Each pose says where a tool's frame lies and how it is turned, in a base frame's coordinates. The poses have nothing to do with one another.
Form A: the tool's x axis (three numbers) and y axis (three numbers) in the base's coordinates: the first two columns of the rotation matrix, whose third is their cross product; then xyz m.
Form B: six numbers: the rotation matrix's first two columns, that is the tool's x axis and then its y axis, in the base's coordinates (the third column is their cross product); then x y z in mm. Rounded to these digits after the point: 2 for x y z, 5 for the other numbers.
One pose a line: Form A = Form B
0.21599 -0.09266 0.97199 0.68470 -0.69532 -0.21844 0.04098 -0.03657 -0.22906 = 0.21599 -0.09266 0.97199 0.68470 -0.69532 -0.21844 40.98 -36.57 -229.06
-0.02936 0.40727 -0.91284 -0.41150 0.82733 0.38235 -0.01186 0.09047 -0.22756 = -0.02936 0.40727 -0.91284 -0.41150 0.82733 0.38235 -11.86 90.47 -227.56
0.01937 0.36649 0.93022 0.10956 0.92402 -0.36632 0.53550 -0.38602 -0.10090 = 0.01937 0.36649 0.93022 0.10956 0.92402 -0.36632 535.50 -386.02 -100.90
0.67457 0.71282 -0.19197 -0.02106 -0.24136 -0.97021 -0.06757 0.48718 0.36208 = 0.67457 0.71282 -0.19197 -0.02106 -0.24136 -0.97021 -67.57 487.18 362.08
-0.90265 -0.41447 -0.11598 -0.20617 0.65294 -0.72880 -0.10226 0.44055 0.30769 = -0.90265 -0.41447 -0.11598 -0.20617 0.65294 -0.72880 -102.26 440.55 307.69
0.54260 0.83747 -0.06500 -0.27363 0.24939 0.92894 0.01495 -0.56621 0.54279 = 0.54260 0.83747 -0.06500 -0.27363 0.24939 0.92894 14.95 -566.21 542.79
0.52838 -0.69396 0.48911 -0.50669 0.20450 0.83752 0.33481 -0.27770 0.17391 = 0.52838 -0.69396 0.48911 -0.50669 0.20450 0.83752 334.81 -277.70 173.91
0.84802 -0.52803 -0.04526 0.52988 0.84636 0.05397 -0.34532 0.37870 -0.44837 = 0.84802 -0.52803 -0.04526 0.52988 0.84636 0.05397 -345.32 378.70 -448.37
